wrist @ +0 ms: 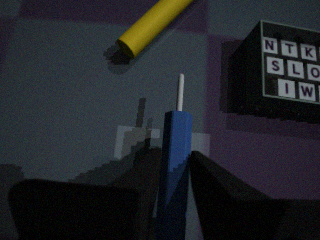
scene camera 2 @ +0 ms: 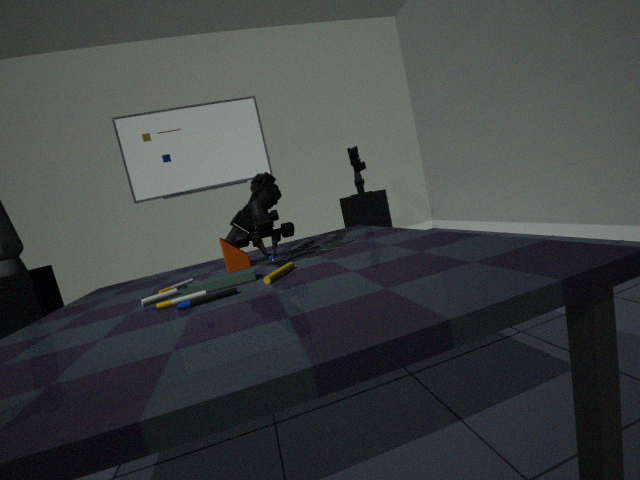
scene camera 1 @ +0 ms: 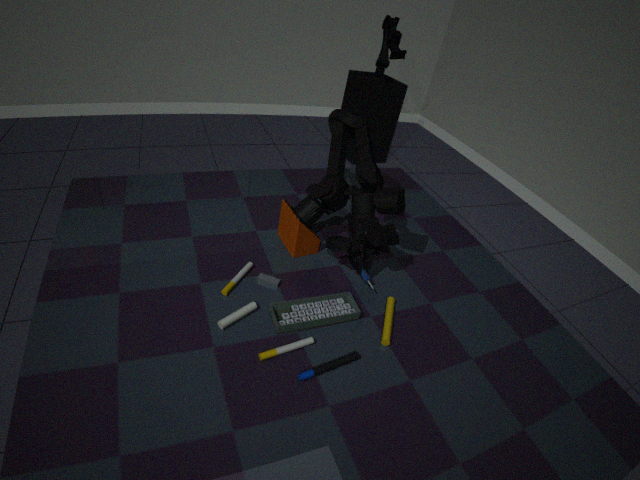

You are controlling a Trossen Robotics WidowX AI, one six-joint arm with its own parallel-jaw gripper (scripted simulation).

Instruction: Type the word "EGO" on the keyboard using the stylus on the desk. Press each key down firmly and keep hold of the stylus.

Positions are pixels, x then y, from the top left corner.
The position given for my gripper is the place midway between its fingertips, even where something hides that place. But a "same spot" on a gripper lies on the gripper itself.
my gripper: wrist 175, 155; scene camera 2; scene camera 1
same spot on my gripper: (scene camera 2: 257, 241) = (scene camera 1: 356, 254)
